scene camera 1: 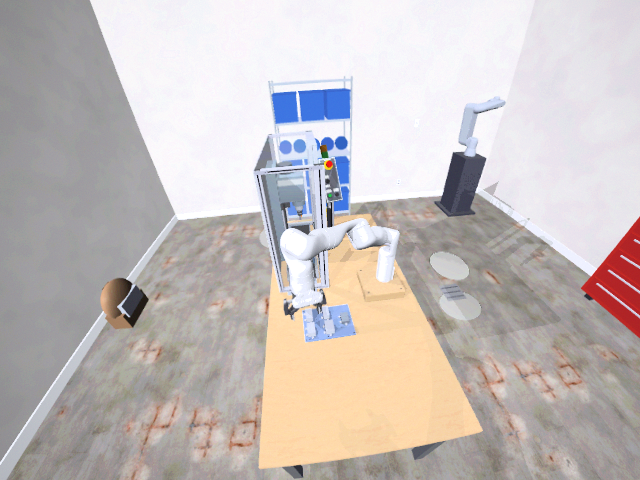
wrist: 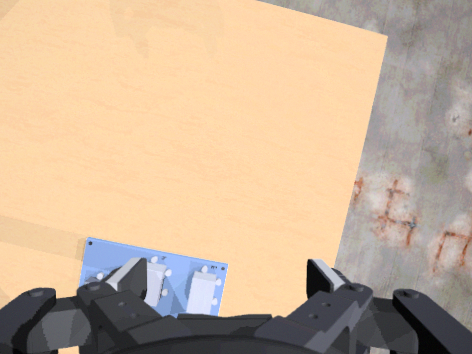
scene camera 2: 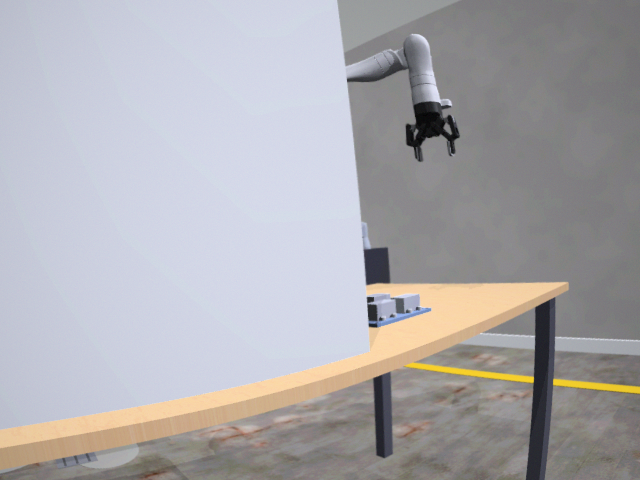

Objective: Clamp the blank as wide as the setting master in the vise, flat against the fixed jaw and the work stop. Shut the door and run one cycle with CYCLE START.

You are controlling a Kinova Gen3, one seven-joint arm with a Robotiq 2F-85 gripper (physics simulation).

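Seen in the pictures: gripper, between the fingertips: (scene camera 1: 306, 315) (wrist: 227, 276) (scene camera 2: 435, 158); arm's base, origin of its link: (scene camera 1: 383, 276).
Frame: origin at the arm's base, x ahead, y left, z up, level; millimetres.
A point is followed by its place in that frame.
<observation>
My gripper (scene camera 1: 308, 312) @[z 319, x 458, y 447 mm] (scene camera 2: 435, 156) @[z 319, x 458, y 447 mm] (wrist: 227, 276) @[z 319, x 458, y 447 mm] is open and empty, pointing down, high above the table beside the blue plate (scene camera 1: 347, 331) @[z -42, x 275, y 306 mm] (scene camera 2: 427, 310) @[z -46, x 490, y 320 mm] (wrist: 120, 251) @[z -42, x 298, y 316 mm]. Light grey blocks (scene camera 1: 328, 327) (scene camera 2: 408, 302) @[z -20, x 476, y 270 mm] (wrist: 201, 292) @[z -7, x 454, y 292 mm] and a darker grey block (scene camera 1: 344, 317) @[z -17, x 279, y 238 mm] stand on the plate among small pins. In the wrist view the plate's lower part is hidden by the gripper. I cannot tell the blocks' widths apart. The machine enclosure (scene camera 1: 263, 227) @[z 427, x 630, y -1 mm] (scene camera 2: 206, 206) @[z 182, x 633, y -259 mm] stands behind; the arm hides the vise, and the door's state is unclear. A green button (scene camera 1: 329, 195) @[z 354, x 267, y -426 mm] shows on the control panel (scene camera 1: 337, 192) @[z 358, x 213, y -439 mm].
The arm's base stands on a wooden block (scene camera 1: 369, 293) @[z 5, x 118, y 118 mm] right of the enclosure on the table (scene camera 1: 356, 397) @[z -51, x 291, y 613 mm] (scene camera 2: 480, 304) @[z -51, x 568, y 436 mm] (wrist: 200, 125) @[z -51, x 382, y 566 mm]. The spindle (scene camera 1: 299, 208) hangs inside the enclosure. A red emergency stop (scene camera 1: 328, 164) @[z 532, x 258, y -506 mm] sits above the green button. A shelf with blue bins (scene camera 1: 312, 105) stands behind.
</observation>
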